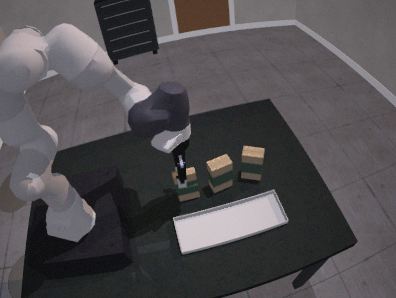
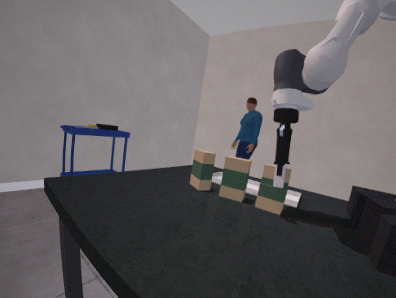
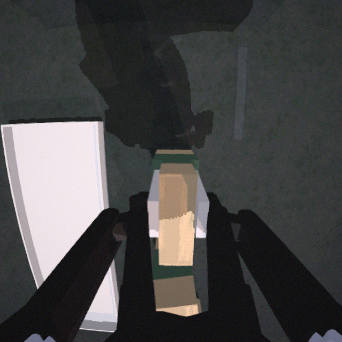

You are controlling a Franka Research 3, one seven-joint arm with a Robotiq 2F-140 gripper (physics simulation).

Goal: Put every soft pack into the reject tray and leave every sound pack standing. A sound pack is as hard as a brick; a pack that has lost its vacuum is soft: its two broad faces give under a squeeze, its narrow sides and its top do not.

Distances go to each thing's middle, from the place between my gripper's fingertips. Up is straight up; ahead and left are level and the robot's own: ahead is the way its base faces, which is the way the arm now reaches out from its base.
My gripper is now 160 mm short of the white reject tray (image 1: 216, 226), 150 mm to the left of it and 70 mm above it.
